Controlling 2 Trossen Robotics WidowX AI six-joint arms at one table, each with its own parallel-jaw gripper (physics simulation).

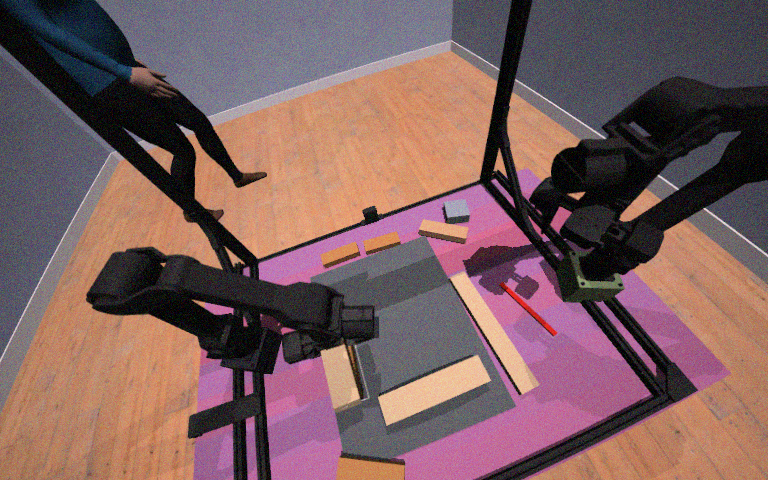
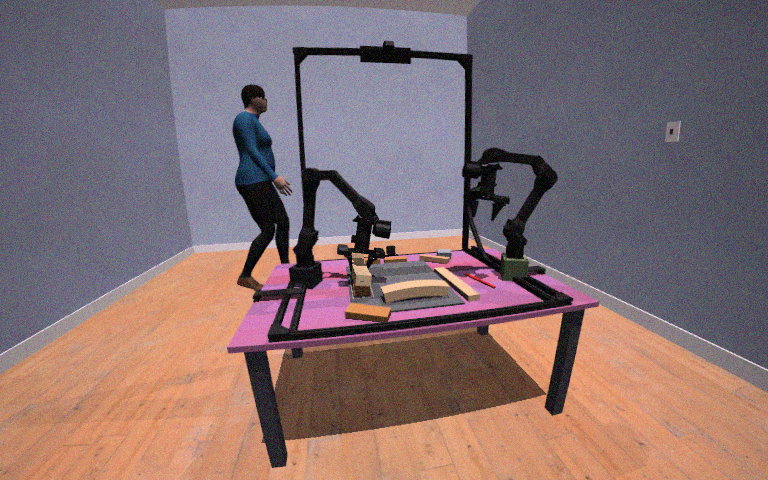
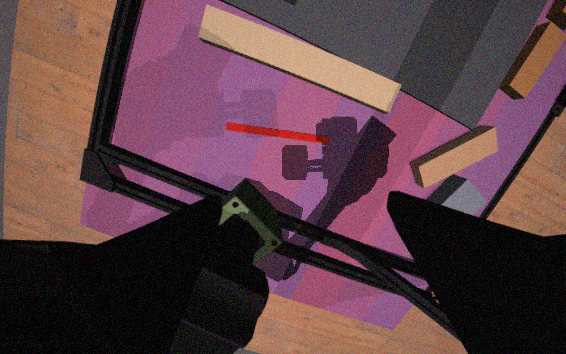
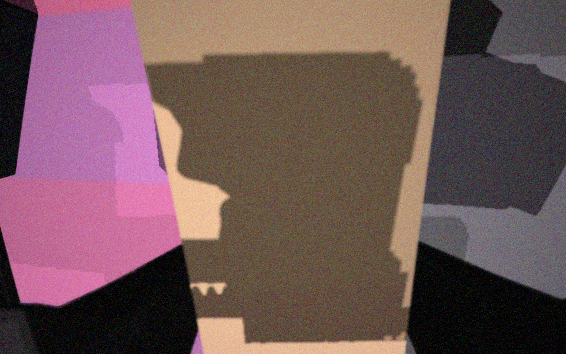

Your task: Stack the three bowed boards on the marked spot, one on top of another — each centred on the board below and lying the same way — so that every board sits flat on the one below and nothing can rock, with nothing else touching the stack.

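Where they show: left gripper, fingertip midpoint: [image 1: 565, 246] [image 2: 482, 219] [image 3: 304, 201]; right gripper, fingertip midpoint: [image 1: 333, 345] [image 4: 297, 243]; left arm's base, origin of the base link: [image 1: 595, 268] [image 2: 514, 256] [image 3: 235, 240]; right arm's base, origin of the base link: [image 1: 243, 346] [image 2: 305, 265].
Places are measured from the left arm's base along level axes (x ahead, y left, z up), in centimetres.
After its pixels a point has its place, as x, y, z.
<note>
My right gripper [image 1: 348, 347] [image 2: 361, 258] {62.3, 21.8, -3.1} [image 4: 297, 243] {62.3, 21.8, -3.1} is shut on the far end of a pale bowed board [image 1: 340, 378] {58.0, 28.9, -0.2} [image 2: 361, 274] {56.5, 33.6, 0.4} [image 4: 288, 28] {64.7, 16.1, 0.9}. This board lies lengthwise over a brown bowed board [image 1: 354, 366] {56.6, 25.7, -4.9} [image 2: 362, 290] {56.8, 32.6, -6.2} at the white-outlined marked spot [image 1: 364, 376] {54.7, 27.2, -8.6}, shifted a little to the left of it. I cannot tell whether the two touch. A third pale bowed board [image 1: 434, 390] {37.9, 28.8, -3.5} [image 2: 414, 290] {37.8, 31.5, -4.9} lies arch up on the grey mat [image 1: 430, 305] {39.4, 8.0, -8.6} [image 2: 411, 271] {44.3, 2.4, -8.7} near its front edge. My left gripper [image 2: 494, 204] [image 3: 304, 201] {14.5, 4.7, 16.5} is open and empty, high above the table's right side.
A long flat plank [image 1: 494, 333] {23.7, 14.8, -7.1} [image 2: 457, 283] {23.3, 16.8, -7.1} [image 3: 295, 57] {24.0, 13.9, -7.1} and a red stick [image 1: 529, 309] {14.0, 7.7, -8.6} [image 3: 276, 133] {14.4, 7.2, -8.6} lie right of the mat. Small blocks [image 1: 339, 254] {68.1, -6.2, -6.9} [image 1: 381, 242] {55.2, -11.2, -7.1} [image 1: 443, 230] {35.9, -15.8, -6.6} and a blue-grey cube [image 1: 456, 210] {31.8, -23.1, -5.7} lie behind it. An orange block [image 1: 370, 469] {50.2, 44.5, -6.5} [image 2: 368, 311] {49.7, 46.8, -6.7} lies in front. A person [image 2: 255, 157] walks at the left.
</note>
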